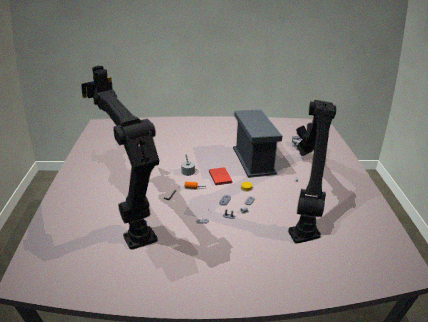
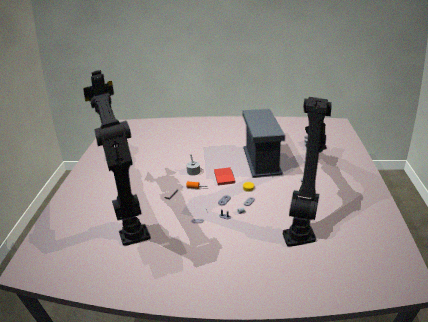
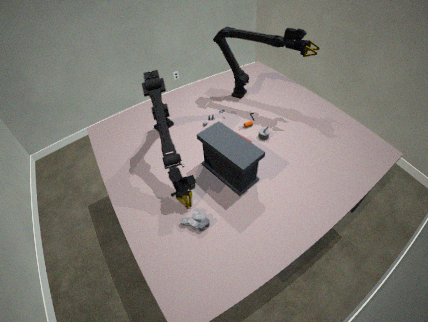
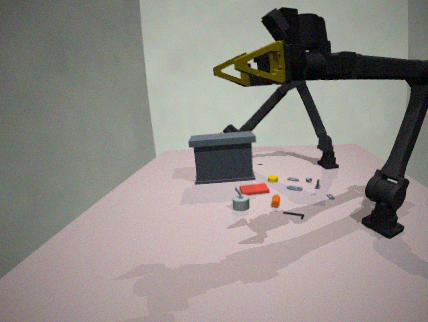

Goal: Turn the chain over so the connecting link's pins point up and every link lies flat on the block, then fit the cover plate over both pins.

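Places are measured from the left arm's base along level axes (x ahead, y left, z up), in centimetres.
Pixels of known places: left gripper, between the fingertips: [image 3: 318, 51] [image 4: 222, 68]; right gripper, between the fingertips: [image 1: 302, 151] [image 3: 189, 207]; left arm's base, origin of its link: [image 1: 140, 238] [image 2: 134, 236] [image 3: 239, 93] [image 4: 381, 226]; right arm's base, origin of its link: [image 1: 304, 234] [image 2: 299, 237] [image 4: 327, 165].
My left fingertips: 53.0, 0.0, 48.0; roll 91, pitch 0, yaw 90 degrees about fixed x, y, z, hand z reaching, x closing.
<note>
For each thing: its top centre in the pictures, then the offset to it from my left fingertips, as dx, dy, dz.
- small plate with two upright pins, centre of its top: [image 2: 224, 210] [image 1: 229, 210] [image 3: 210, 115] -56.8, -37.8, -44.8
- large dark block, centre of its top: [image 3: 229, 142] [image 2: 262, 121] [image 1: 257, 122] [image 4: 221, 135] -25.1, -73.6, -26.0
- red block, centre of its top: [image 4: 254, 187] [image 2: 224, 174] [image 1: 220, 174] -30.1, -49.9, -46.5
- yellow disc, centre of its top: [image 2: 248, 185] [image 1: 246, 184] -43.6, -55.8, -46.1
- orange-handled tool, centre of its top: [image 4: 276, 195] [image 1: 195, 182] [image 2: 197, 182] -32.4, -35.3, -45.0
- rod, centre of its top: [image 4: 240, 186] [image 1: 187, 155] [image 2: 192, 155] [image 3: 264, 125] -18.5, -38.7, -39.0
- hex key, centre of its top: [image 1: 170, 193] -31.8, -22.9, -47.4
- small grey roller, centre of its top: [image 1: 244, 207] -57.5, -44.9, -45.8
A heaped grey clump of chain-like links [image 3: 196, 221] [image 1: 296, 140] lies on the table behind the dark block. My right gripper [image 3: 188, 205] is shut, its tips just beside and above the clump, with no link seen between them. My left gripper [image 1: 96, 88] [image 2: 99, 90] [image 3: 311, 48] [image 4: 225, 68] is open and empty, high above the table. A small plate with two upright pins [image 1: 229, 216] [image 2: 225, 216] [image 3: 211, 118] stands near the arm bases. Two flat grey plates lie behind it, a larger one [image 1: 225, 200] and a smaller one [image 1: 250, 200]. Which is the cover plate I cannot tell.
A large dark block [image 1: 257, 145] [image 3: 230, 155] stands between the clump and the small parts. A red block [image 1: 220, 176], yellow disc [image 1: 246, 186], orange-handled tool [image 1: 191, 185], grey cylinder with a rod [image 1: 188, 168], hex key [image 1: 170, 194] and small grey roller [image 1: 244, 210] lie around the middle.
</note>
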